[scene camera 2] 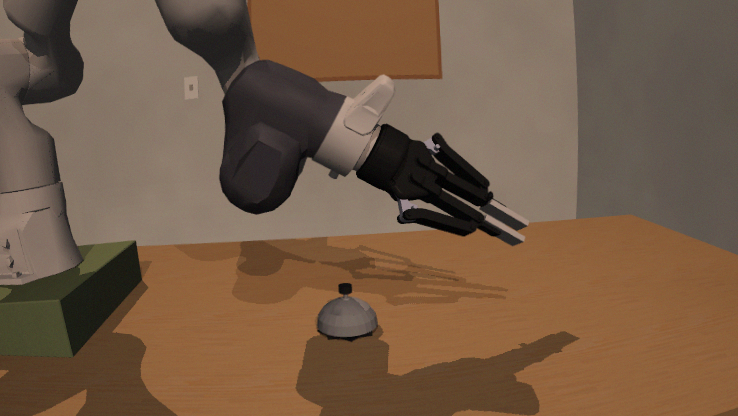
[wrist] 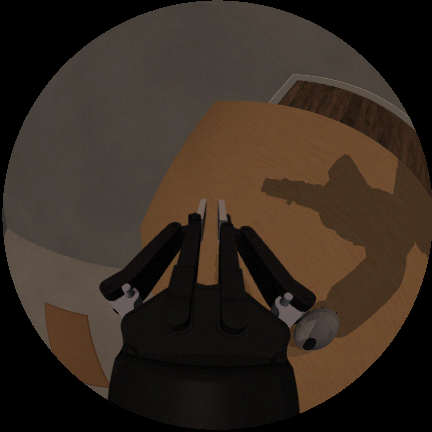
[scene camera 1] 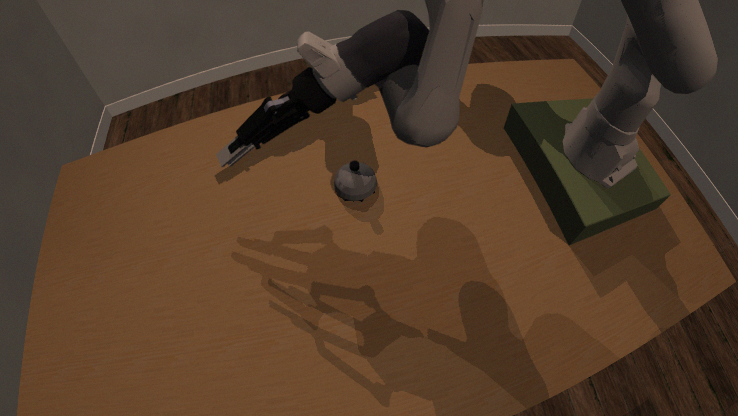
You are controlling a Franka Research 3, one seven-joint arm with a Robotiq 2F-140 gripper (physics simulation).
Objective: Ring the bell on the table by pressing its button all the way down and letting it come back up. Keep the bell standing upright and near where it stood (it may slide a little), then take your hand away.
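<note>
A grey domed bell stands upright on the wooden table. Its black button stands up from the top on a short stem. My gripper is nearly shut, with a narrow gap and nothing between its fingertips. It slants downward above the table, apart from the bell. The tips are left of the bell in scene camera 1 and to its upper right in scene camera 2. The wrist view shows the bell low at the right, beside the gripper's linkage.
A green block under the arm's base stands at the right in scene camera 1 and at the left in scene camera 2. The arm reaches over the table and casts broad shadows. Walls rise beyond the table edges.
</note>
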